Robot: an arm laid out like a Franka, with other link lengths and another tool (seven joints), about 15 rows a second.
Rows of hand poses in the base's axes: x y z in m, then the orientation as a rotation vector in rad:
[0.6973 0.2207 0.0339 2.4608 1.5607 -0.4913]
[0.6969 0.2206 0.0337 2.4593 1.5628 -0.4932]
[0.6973 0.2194 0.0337 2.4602 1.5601 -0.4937]
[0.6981 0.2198 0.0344 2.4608 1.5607 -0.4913]
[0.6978 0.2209 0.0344 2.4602 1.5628 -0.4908]
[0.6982 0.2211 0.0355 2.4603 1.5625 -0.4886]
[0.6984 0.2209 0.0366 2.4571 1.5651 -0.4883]
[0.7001 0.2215 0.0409 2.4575 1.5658 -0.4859]
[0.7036 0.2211 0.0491 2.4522 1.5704 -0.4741]
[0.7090 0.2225 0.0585 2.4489 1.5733 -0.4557]
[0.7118 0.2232 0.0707 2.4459 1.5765 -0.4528]
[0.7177 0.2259 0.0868 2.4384 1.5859 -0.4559]
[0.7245 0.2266 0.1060 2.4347 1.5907 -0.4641]
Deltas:
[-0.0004 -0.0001 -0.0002 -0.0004 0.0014 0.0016]
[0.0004 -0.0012 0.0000 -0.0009 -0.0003 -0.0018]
[0.0008 0.0004 0.0007 0.0013 -0.0012 0.0002]
[-0.0003 0.0011 0.0000 0.0008 0.0002 0.0013]
[0.0004 0.0002 0.0011 0.0004 -0.0015 0.0000]
[0.0002 -0.0002 0.0011 -0.0008 -0.0003 0.0028]
[0.0017 0.0006 0.0043 0.0012 -0.0012 0.0004]
[0.0035 -0.0004 0.0082 0.0013 -0.0076 0.0058]
[0.0054 0.0014 0.0094 0.0035 -0.0118 0.0046]
[0.0028 0.0007 0.0122 0.0002 -0.0017 0.0032]
[0.0059 0.0027 0.0161 -0.0012 0.0028 0.0078]
[0.0068 0.0007 0.0192 -0.0021 0.0057 0.0034]

